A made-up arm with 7 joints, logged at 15 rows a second.
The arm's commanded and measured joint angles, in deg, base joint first. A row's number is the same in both.
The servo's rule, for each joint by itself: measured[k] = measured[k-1] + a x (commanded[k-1-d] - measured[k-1]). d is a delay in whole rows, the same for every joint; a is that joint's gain. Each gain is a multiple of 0.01, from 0.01 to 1. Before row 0 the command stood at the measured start. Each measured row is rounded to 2 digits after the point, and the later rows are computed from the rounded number. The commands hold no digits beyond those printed.
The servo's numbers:
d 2
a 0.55 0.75 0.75 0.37 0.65 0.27 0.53
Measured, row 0:
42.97, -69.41, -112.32, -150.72, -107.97, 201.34, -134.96
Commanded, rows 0 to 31:
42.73, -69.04, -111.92, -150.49, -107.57, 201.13, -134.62
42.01, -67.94, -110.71, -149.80, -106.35, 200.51, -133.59
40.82, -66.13, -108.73, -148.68, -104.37, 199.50, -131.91
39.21, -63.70, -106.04, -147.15, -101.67, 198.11, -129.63
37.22, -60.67, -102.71, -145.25, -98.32, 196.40, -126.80
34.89, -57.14, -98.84, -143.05, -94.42, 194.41, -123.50
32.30, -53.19, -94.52, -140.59, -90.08, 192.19, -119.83
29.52, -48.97, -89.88, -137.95, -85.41, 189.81, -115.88
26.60, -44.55, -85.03, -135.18, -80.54, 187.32, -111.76
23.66, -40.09, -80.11, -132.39, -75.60, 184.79, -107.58
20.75, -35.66, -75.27, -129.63, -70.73, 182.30, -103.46
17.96, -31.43, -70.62, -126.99, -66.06, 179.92, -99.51
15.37, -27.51, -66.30, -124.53, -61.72, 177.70, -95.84
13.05, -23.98, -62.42, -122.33, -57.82, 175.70, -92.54
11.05, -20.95, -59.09, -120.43, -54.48, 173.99, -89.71
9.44, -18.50, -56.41, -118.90, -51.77, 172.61, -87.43
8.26, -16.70, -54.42, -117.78, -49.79, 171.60, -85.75
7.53, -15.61, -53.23, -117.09, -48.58, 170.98, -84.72
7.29, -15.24, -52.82, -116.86, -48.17, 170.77, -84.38
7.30, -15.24, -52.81, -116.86, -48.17, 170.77, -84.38
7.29, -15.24, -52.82, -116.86, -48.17, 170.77, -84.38
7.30, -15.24, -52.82, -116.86, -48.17, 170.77, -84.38
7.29, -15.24, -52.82, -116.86, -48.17, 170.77, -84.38
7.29, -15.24, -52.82, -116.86, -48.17, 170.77, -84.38
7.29, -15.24, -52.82, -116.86, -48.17, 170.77, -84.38
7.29, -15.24, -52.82, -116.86, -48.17, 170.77, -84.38
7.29, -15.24, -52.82, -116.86, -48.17, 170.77, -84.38
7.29, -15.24, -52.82, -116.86, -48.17, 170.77, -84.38
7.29, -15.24, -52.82, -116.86, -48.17, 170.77, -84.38
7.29, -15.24, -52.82, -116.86, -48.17, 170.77, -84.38
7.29, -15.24, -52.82, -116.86, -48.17, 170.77, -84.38
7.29, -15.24, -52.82, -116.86, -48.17, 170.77, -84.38
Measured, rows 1 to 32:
42.97, -69.41, -112.32, -150.72, -107.97, 201.34, -134.96
42.97, -69.41, -112.32, -150.72, -107.97, 201.34, -134.96
42.84, -69.13, -112.02, -150.63, -107.71, 201.28, -134.78
42.38, -68.24, -111.04, -150.32, -106.83, 201.07, -134.15
41.52, -66.66, -109.31, -149.71, -105.23, 200.65, -132.96
40.25, -64.44, -106.86, -148.76, -102.92, 199.96, -131.20
38.58, -61.61, -103.75, -147.46, -99.93, 199.00, -128.87
36.55, -58.26, -100.07, -145.83, -96.35, 197.76, -126.02
34.21, -54.46, -95.91, -143.89, -92.27, 196.26, -122.74
31.63, -50.34, -91.39, -141.69, -87.81, 194.52, -119.10
28.86, -46.00, -86.62, -139.28, -83.08, 192.58, -115.21
26.00, -41.57, -81.74, -136.73, -78.22, 190.48, -111.17
23.11, -37.14, -76.89, -134.10, -73.35, 188.27, -107.08
20.28, -32.86, -72.19, -131.47, -68.61, 186.02, -103.07
17.58, -28.85, -67.77, -128.90, -64.13, 183.77, -99.24
15.09, -25.20, -63.76, -126.47, -60.03, 181.59, -95.69
12.87, -22.01, -60.26, -124.24, -56.42, 179.54, -92.52
10.98, -19.38, -57.37, -122.26, -53.40, 177.67, -89.82
9.48, -17.37, -55.16, -120.60, -51.05, 176.03, -87.66
8.41, -16.05, -53.71, -119.30, -49.44, 174.67, -86.10
7.79, -15.44, -53.04, -118.40, -48.61, 173.62, -85.19
7.52, -15.29, -52.87, -117.83, -48.32, 172.85, -84.76
7.39, -15.25, -52.83, -117.47, -48.22, 172.29, -84.56
7.34, -15.24, -52.82, -117.24, -48.19, 171.88, -84.46
7.31, -15.24, -52.82, -117.10, -48.18, 171.58, -84.42
7.30, -15.24, -52.82, -117.01, -48.17, 171.36, -84.40
7.29, -15.24, -52.82, -116.95, -48.17, 171.20, -84.39
7.29, -15.24, -52.82, -116.92, -48.17, 171.08, -84.38
7.29, -15.24, -52.82, -116.90, -48.17, 171.00, -84.38
7.29, -15.24, -52.82, -116.89, -48.17, 170.94, -84.38
7.29, -15.24, -52.82, -116.88, -48.17, 170.89, -84.38
7.29, -15.24, -52.82, -116.87, -48.17, 170.86, -84.38

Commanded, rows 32 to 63:
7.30, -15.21, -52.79, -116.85, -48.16, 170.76, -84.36
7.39, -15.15, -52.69, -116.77, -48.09, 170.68, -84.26
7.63, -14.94, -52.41, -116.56, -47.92, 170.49, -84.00
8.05, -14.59, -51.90, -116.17, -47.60, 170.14, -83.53
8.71, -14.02, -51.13, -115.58, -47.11, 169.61, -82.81
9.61, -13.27, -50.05, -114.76, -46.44, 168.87, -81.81
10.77, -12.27, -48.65, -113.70, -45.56, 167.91, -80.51
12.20, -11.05, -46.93, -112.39, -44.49, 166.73, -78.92
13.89, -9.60, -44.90, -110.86, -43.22, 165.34, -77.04
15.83, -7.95, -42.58, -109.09, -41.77, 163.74, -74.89
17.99, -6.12, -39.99, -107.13, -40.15, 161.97, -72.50
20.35, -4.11, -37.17, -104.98, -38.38, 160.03, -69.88
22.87, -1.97, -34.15, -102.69, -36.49, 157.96, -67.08
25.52, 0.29, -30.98, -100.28, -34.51, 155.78, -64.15
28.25, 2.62, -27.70, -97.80, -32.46, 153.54, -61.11
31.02, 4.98, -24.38, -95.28, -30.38, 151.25, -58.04
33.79, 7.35, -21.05, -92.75, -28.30, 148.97, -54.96
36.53, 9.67, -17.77, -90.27, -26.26, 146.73, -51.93
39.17, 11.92, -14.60, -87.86, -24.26, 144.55, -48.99
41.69, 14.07, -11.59, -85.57, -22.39, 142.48, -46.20
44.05, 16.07, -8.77, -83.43, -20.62, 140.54, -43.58
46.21, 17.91, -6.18, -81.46, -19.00, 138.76, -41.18
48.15, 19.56, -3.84, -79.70, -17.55, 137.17, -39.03
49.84, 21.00, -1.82, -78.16, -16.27, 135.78, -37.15
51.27, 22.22, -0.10, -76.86, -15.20, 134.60, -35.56
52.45, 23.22, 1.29, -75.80, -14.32, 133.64, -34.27
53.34, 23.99, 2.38, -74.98, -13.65, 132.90, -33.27
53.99, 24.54, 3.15, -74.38, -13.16, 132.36, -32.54
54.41, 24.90, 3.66, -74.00, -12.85, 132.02, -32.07
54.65, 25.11, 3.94, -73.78, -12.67, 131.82, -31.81
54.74, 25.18, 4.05, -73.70, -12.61, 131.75, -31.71
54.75, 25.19, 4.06, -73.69, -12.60, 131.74, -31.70
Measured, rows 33 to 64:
7.29, -15.24, -52.82, -116.87, -48.17, 170.84, -84.38
7.29, -15.24, -52.82, -116.87, -48.17, 170.82, -84.38
7.30, -15.22, -52.80, -116.86, -48.16, 170.80, -84.37
7.35, -15.17, -52.72, -116.83, -48.11, 170.77, -84.31
7.50, -15.00, -52.49, -116.73, -47.99, 170.69, -84.15
7.80, -14.69, -52.05, -116.52, -47.74, 170.54, -83.82
8.30, -14.19, -51.36, -116.17, -47.33, 170.29, -83.28
9.02, -13.50, -50.38, -115.65, -46.75, 169.91, -82.50
9.98, -12.58, -49.08, -114.93, -45.98, 169.37, -81.45
11.20, -11.43, -47.47, -113.99, -45.01, 168.66, -80.11
12.68, -10.06, -45.54, -112.83, -43.85, 167.76, -78.48
14.41, -8.48, -43.32, -111.45, -42.50, 166.67, -76.58
16.38, -6.71, -40.82, -109.85, -40.97, 165.40, -74.42
18.56, -4.76, -38.08, -108.05, -39.29, 163.95, -72.01
20.93, -2.67, -35.13, -106.07, -37.47, 162.33, -69.40
23.45, -0.45, -32.02, -103.93, -35.55, 160.56, -66.62
26.09, 1.85, -28.78, -101.66, -33.54, 158.66, -63.70
28.80, 4.20, -25.48, -99.30, -31.49, 156.66, -60.70
31.54, 6.56, -22.16, -96.88, -29.42, 154.58, -57.66
34.28, 8.89, -18.87, -94.43, -27.37, 152.46, -54.62
36.97, 11.16, -15.67, -92.00, -25.35, 150.32, -51.64
39.57, 13.34, -12.61, -89.62, -23.43, 148.20, -48.76
42.03, 15.39, -9.73, -87.33, -21.60, 146.13, -46.01
44.33, 17.28, -7.07, -85.16, -19.91, 144.14, -43.45
46.43, 18.99, -4.65, -83.14, -18.38, 142.26, -41.11
48.31, 20.50, -2.53, -81.30, -17.01, 140.51, -39.01
49.94, 21.79, -0.71, -79.66, -15.83, 138.91, -37.18
51.32, 22.86, 0.79, -78.23, -14.85, 137.49, -35.64
52.43, 23.71, 1.98, -77.03, -14.07, 136.25, -34.38
53.29, 24.33, 2.86, -76.05, -13.48, 135.20, -33.40
53.91, 24.76, 3.46, -75.29, -13.07, 134.34, -32.70
54.32, 25.02, 3.82, -74.73, -12.81, 133.66, -32.23

